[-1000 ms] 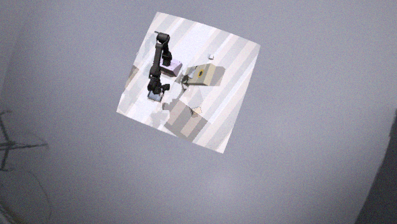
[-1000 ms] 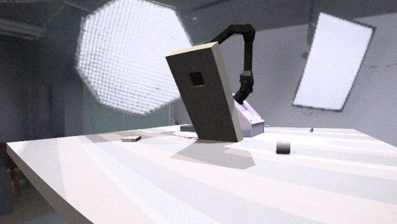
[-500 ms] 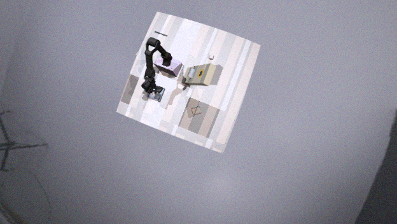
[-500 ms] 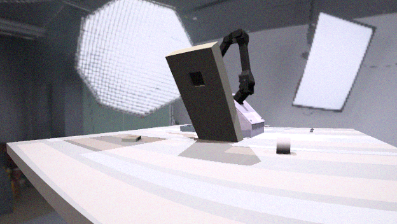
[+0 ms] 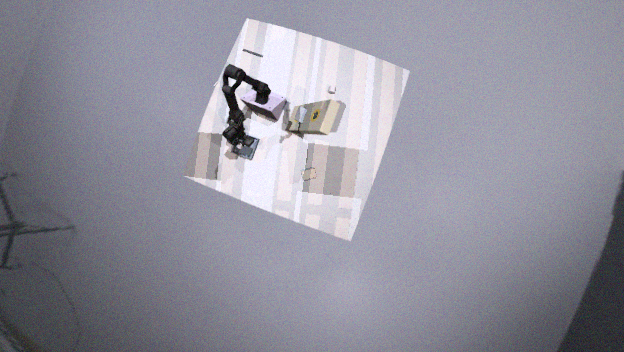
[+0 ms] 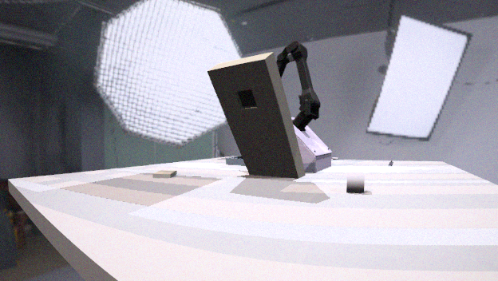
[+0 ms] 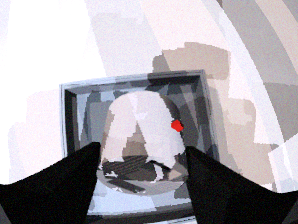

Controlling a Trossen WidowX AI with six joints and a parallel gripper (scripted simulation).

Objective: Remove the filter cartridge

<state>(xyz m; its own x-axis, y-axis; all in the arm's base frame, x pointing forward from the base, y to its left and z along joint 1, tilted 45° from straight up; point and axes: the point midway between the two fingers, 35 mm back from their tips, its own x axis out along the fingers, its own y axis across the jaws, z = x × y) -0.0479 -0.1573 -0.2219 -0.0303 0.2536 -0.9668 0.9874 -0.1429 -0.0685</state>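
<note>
Now: gripper tip right at the round white filter cartridge. From my gripper tip the other things lie so: small flat block: 480 mm ahead, 30 mm to the right, 100 mm below; then grey-blue tray: 100 mm below; then beige panel: 370 mm ahead, 290 mm to the left, 80 mm above.
</note>
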